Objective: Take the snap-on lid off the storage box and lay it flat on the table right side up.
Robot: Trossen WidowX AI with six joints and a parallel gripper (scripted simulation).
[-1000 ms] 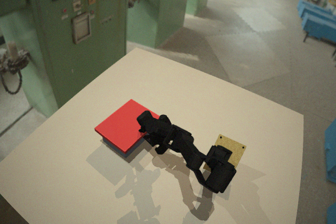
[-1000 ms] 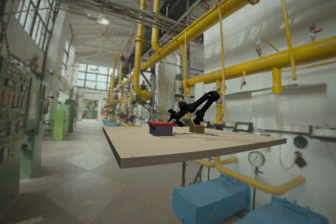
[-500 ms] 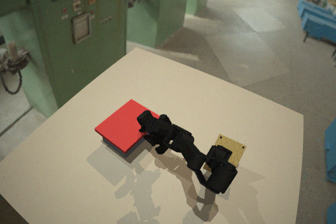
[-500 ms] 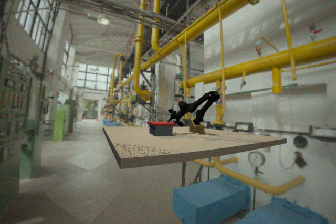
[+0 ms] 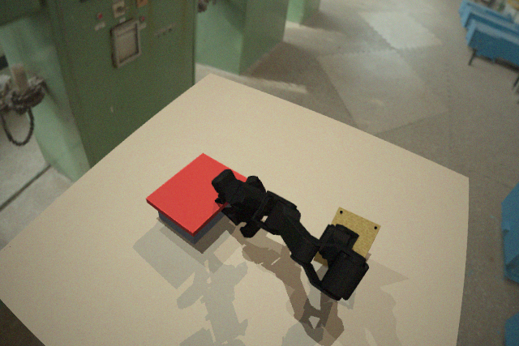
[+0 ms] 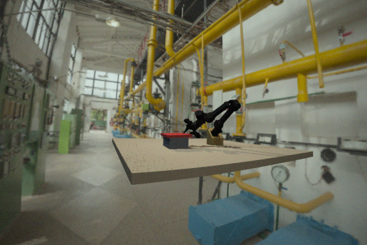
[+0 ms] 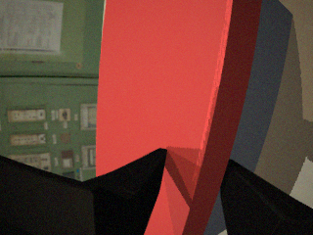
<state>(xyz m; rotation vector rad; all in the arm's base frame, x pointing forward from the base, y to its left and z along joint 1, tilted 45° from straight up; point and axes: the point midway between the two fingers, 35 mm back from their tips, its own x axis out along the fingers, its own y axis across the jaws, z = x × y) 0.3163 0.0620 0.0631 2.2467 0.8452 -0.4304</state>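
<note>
Right now the lid is 80 mm ahead of my gripper tip. The rest, counted from my gripper tip: storage box: 80 mm ahead, 50 mm below.
</note>
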